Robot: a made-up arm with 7 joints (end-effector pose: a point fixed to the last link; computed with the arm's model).
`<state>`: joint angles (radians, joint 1 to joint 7).
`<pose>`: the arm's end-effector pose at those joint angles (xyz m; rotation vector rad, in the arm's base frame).
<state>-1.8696 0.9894 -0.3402 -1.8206 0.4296 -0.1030 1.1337</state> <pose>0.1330 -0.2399 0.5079 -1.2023 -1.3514 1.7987</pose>
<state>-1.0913 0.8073 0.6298 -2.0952 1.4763 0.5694 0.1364</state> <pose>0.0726 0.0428 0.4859 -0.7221 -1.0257 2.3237</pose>
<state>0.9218 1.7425 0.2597 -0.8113 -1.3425 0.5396 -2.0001</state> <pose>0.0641 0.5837 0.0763 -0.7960 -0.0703 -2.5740</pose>
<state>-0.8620 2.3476 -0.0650 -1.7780 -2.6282 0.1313 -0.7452</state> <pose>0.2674 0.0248 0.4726 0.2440 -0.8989 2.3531</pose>
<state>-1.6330 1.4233 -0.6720 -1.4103 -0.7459 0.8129 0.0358</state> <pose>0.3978 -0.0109 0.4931 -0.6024 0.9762 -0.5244</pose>
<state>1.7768 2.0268 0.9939 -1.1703 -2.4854 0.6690 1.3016</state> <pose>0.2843 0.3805 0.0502 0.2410 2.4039 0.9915</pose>
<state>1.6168 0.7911 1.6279 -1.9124 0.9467 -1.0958 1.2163</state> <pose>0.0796 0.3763 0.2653 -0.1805 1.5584 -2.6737</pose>
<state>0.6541 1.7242 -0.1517 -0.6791 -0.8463 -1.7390 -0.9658</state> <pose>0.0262 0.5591 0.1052 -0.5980 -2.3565 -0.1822</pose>
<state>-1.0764 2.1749 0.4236 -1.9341 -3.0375 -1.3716 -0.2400</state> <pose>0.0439 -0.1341 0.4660 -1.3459 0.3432 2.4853</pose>
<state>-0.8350 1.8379 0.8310 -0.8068 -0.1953 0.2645 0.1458</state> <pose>0.0270 0.4125 0.5141 -0.6424 0.4235 -1.2698</pose>
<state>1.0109 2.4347 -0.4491 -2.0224 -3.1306 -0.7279 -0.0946</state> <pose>0.0009 0.2071 -0.1635 -2.2918 -0.0187 -1.5436</pose>
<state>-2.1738 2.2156 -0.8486 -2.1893 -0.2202 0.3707 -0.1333</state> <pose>0.1493 -0.0813 0.5052 0.0263 1.0508 -0.2333</pose>
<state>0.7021 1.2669 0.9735 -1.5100 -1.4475 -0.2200 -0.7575</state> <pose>0.2099 0.3869 0.1973 -0.3166 1.7559 1.7376</pose>
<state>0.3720 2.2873 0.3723 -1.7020 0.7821 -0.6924 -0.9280</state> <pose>0.3757 0.0950 0.1705 0.5455 2.3568 -0.2966</pose>
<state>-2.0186 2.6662 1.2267 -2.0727 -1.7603 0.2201 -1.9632</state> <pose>-0.3176 -0.2242 0.0713 1.8579 2.0491 -0.3382</pose>
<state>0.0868 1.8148 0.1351 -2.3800 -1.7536 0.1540 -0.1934</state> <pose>0.2887 -0.0973 0.0919 0.7957 1.2925 0.8679</pose>
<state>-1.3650 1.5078 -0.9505 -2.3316 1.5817 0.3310 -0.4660</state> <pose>0.2787 -0.2431 0.1677 0.1259 -2.3539 1.2723</pose>
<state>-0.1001 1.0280 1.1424 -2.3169 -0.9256 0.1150 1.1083</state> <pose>0.0953 0.1139 0.4266 0.1621 1.1345 -1.3330</pose>
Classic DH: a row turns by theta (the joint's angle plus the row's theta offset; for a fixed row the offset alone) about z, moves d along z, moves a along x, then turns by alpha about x. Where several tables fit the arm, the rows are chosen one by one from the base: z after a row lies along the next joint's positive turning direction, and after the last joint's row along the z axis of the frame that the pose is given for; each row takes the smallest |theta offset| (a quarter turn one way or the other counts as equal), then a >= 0, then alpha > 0; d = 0 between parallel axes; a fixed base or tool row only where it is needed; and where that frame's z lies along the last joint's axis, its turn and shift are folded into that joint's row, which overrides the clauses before.
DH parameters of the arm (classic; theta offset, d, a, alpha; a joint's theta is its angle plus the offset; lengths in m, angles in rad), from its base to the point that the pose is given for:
base (fixed): 0 0.1479 -0.008 -1.2217
joint 1: 1.5708 -0.0136 0.0258 1.5708
joint 2: 1.2217 -0.028 -0.016 -1.5708
joint 3: -1.5708 -0.183 0.006 -1.5708
joint 4: 0 -0.014 -0.033 1.5708
joint 5: 0 -0.436 -0.03 -1.5708
joint 6: 0 -0.034 0.02 1.5708
joint 7: 0.4267 -0.0114 0.0079 2.3025
tool (fixed): 0.9865 -0.0365 0 0

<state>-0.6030 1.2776 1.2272 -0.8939 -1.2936 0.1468 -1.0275</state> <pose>0.1383 0.5126 0.3086 -1.6566 0.8578 0.6467</pose>
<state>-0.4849 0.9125 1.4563 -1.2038 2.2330 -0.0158 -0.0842</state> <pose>0.0834 0.4932 0.2263 1.3563 -0.9604 -2.6493</pose>
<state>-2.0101 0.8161 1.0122 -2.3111 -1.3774 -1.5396 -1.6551</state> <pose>-0.1779 0.1913 0.2917 -0.4256 -0.9394 1.3628</pose>
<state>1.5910 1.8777 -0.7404 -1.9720 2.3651 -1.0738 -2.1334</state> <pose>-0.2942 0.0754 -0.0747 1.8488 -1.9053 -0.7221</pose>
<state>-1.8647 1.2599 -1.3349 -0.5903 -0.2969 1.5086 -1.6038</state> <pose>0.5688 0.2461 0.4090 -2.0927 0.9017 1.5447</pose>
